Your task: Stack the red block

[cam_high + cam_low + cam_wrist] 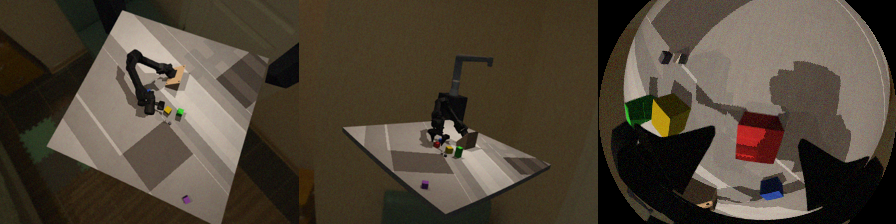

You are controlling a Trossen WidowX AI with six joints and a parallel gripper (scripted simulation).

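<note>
Now: gripper tip 1 cm above the red block. Round my gripper tip: yellow block (12 cm to the left, 2 cm behind, 1 cm below); purple block (52 cm ahead, 43 cm to the left, 1 cm below); blue block (11 cm behind, 6 cm to the right, 1 cm below).
</note>
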